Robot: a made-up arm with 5 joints.
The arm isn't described. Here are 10 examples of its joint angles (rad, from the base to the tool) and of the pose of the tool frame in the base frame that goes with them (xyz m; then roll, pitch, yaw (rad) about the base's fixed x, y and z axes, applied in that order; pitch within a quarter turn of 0, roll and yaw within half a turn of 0).
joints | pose
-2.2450 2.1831 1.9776 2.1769 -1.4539 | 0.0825 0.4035 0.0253 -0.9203 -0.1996 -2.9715
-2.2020 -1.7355 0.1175 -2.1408 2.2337 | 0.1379 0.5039 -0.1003 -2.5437 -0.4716 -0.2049
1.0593 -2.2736 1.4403 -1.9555 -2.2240 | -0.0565 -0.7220 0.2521 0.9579 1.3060 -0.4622
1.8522 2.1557 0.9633 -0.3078 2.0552 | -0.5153 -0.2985 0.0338 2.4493 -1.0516 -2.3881
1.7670 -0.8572 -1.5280 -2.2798 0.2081 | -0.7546 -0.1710 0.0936 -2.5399 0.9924 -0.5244
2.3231 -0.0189 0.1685 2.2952 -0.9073 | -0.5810 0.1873 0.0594 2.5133 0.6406 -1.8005
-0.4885 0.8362 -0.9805 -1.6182 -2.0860 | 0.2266 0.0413 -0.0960 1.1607 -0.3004 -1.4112
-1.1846 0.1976 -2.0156 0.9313 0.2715 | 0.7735 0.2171 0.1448 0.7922 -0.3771 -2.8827
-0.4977 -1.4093 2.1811 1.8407 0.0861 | 0.4615 0.0846 -0.1336 -3.0308 -0.9377 -2.5638
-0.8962 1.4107 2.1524 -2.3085 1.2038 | 0.4895 0.5056 0.0024 2.1056 0.0657 -3.0077
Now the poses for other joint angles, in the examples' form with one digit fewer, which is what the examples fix.
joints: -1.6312 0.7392 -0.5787 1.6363 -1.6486
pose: 0.492 0.482 0.005 2.668 0.814 -2.934
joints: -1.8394 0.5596 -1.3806 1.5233 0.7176
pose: 0.469 0.604 -0.113 1.769 -1.261 3.034
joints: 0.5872 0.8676 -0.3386 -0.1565 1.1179
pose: -0.091 -0.380 0.078 0.052 -0.720 0.826
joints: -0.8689 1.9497 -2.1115 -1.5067 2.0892
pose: 0.270 0.140 -0.291 -2.098 0.101 2.230
